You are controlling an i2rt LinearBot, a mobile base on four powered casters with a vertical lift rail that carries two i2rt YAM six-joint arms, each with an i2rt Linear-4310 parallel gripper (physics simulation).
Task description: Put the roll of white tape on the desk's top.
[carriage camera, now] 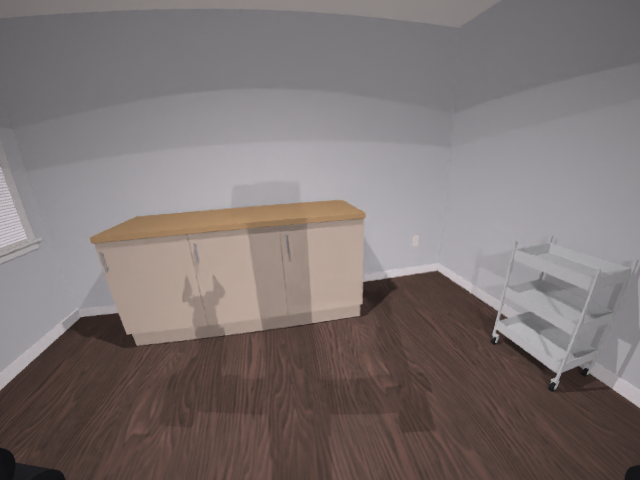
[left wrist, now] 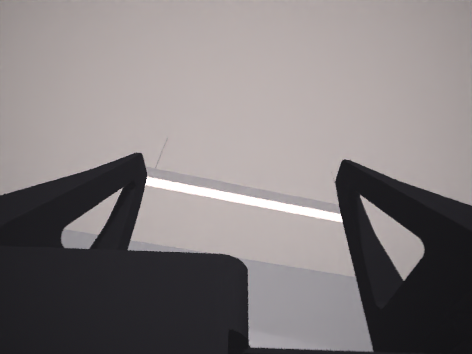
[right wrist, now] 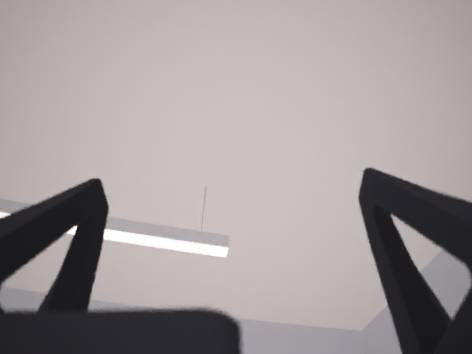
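The roll of white tape and the desk do not show in the carriage view or in either wrist view. My left gripper is open, its two dark fingers wide apart, and points up toward the ceiling and a ceiling lamp. My right gripper is open in the same way, with the ceiling and the end of a lamp beyond its fingers.
A long beige cabinet with a wooden top stands against the far wall, left of centre. A white three-tier cart on casters stands at the right, near the right wall. A window is at the far left.
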